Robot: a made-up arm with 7 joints. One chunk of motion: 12 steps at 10 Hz.
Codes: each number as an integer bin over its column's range. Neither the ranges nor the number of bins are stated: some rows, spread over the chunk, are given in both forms.
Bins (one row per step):
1: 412 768 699 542 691 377 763
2: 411 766 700 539 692 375 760
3: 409 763 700 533 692 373 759
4: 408 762 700 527 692 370 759
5: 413 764 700 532 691 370 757
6: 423 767 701 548 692 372 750
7: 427 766 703 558 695 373 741
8: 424 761 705 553 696 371 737
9: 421 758 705 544 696 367 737
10: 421 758 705 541 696 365 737
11: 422 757 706 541 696 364 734
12: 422 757 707 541 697 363 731
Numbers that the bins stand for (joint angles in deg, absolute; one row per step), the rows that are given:
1: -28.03 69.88 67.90 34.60 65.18 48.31 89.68
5: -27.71 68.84 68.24 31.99 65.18 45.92 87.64
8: -24.18 68.06 69.94 37.48 66.88 46.26 80.84
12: -24.82 67.02 70.62 34.34 67.22 43.54 78.79
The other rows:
2: -28.35 69.36 68.24 33.82 65.52 47.63 88.66
3: -28.99 68.58 68.24 32.25 65.52 46.94 88.32
4: -29.31 68.32 68.24 30.68 65.52 45.92 88.32
6: -24.50 69.62 68.58 36.17 65.52 46.60 85.26
7: -23.22 69.36 69.26 38.78 66.54 46.94 82.20
9: -25.15 67.28 69.94 35.13 66.88 44.90 80.84
10: -25.15 67.28 69.94 34.34 66.88 44.22 80.84
11: -24.82 67.02 70.28 34.34 66.88 43.88 79.81

